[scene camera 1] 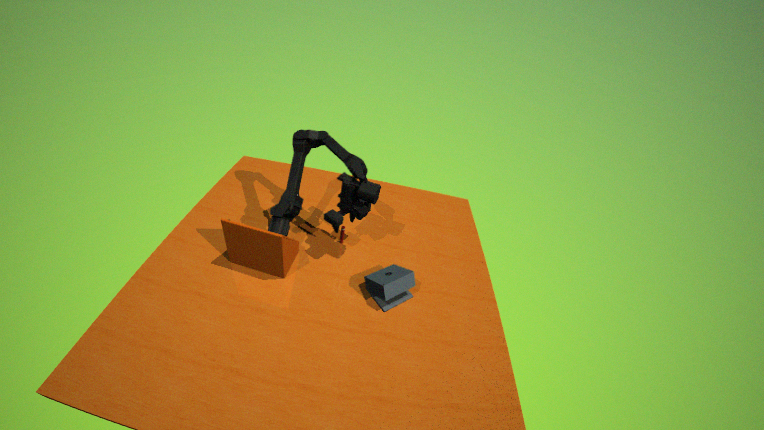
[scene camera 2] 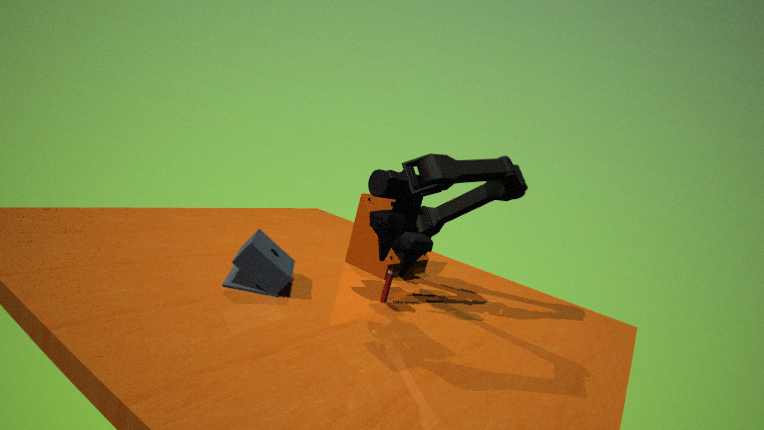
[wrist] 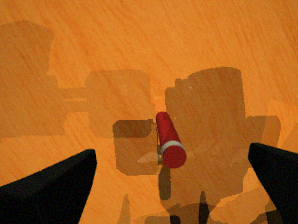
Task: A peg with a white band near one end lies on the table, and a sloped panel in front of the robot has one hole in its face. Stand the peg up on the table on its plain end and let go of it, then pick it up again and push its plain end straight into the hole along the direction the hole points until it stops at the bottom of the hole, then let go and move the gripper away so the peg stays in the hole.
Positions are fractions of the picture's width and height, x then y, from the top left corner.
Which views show my gripper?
Scene camera 1, scene camera 2 and the wrist view: all of them.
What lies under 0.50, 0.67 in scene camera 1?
A grey sloped panel.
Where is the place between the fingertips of my gripper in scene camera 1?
0.45, 0.53
